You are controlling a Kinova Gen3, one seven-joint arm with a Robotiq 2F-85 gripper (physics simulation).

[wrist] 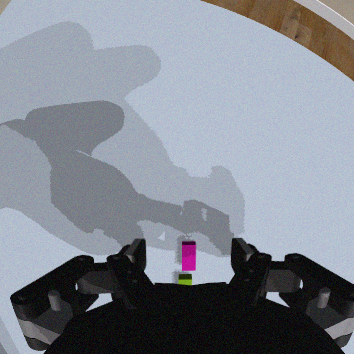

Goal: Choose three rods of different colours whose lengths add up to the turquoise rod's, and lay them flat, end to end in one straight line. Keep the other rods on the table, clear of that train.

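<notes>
A magenta rod lies flat on the table between the open fingers, touching neither of them. Below it in the view, the end of a lime green rod shows, with a small gap between the two; the rest of the green rod is hidden behind the gripper body. The two rods point roughly the same way, the green one a little to the left. My gripper is open, with a finger well out to each side of the magenta rod. The turquoise rod does not show.
The pale blue round table top fills most of the view. Its edge curves across the upper right, with wooden floor beyond. Shadows of the arm and gripper fall across the table at the left and centre.
</notes>
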